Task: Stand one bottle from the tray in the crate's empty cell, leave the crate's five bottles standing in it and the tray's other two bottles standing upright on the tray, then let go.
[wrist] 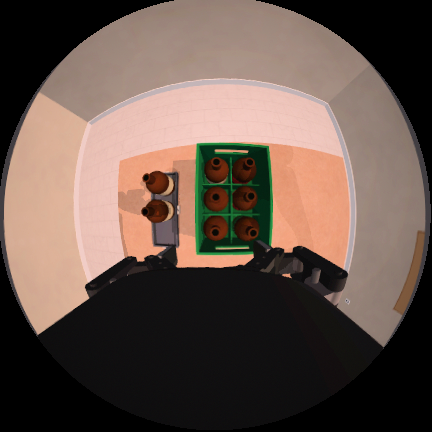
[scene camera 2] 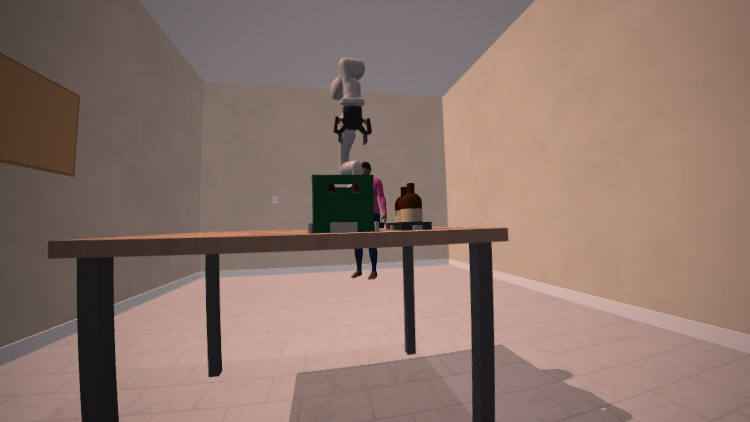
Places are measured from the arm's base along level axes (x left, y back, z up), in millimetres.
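Where they show: gripper, fingertip midpoint: [wrist: 214, 252] [scene camera 2: 353, 144].
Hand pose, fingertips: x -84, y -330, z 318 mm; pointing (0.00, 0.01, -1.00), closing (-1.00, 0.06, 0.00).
Observation:
After its pixels a point has its place.
The green crate [scene camera 2: 343, 207] {x -158, y -533, z 55 mm} [wrist: 198, 200] {x -53, y -401, z 141 mm} stands on the table. In the wrist view each of its cells holds a brown bottle, such as the near left bottle [wrist: 215, 228] {x -85, y -330, z 143 mm} and the far right bottle [wrist: 245, 170] {x -186, y -469, z 108 mm}; all look upright. The dark tray [scene camera 2: 409, 225] {x 57, y -531, z -5 mm} [wrist: 165, 235] {x 113, y -301, z -15 mm} stands beside the crate. Two brown bottles with cream labels stand upright on it, one nearer the tray's middle [wrist: 159, 211] {x 71, y -390, z 97 mm} and one at its far end [wrist: 158, 182] {x 64, y -475, z 100 mm}. My gripper [scene camera 2: 352, 141] {x -84, y -330, z 318 mm} [wrist: 214, 252] {x -84, y -330, z 318 mm} is wide open and empty, high above the crate and apart from every bottle.
The wooden table [scene camera 2: 209, 241] {x -501, y -608, z -30 mm} carries the crate and tray; its edges show in both views. A person in a pink top [scene camera 2: 380, 194] stands behind the table. The crate's walls rise around its bottles, and the tray lies a short gap from the crate.

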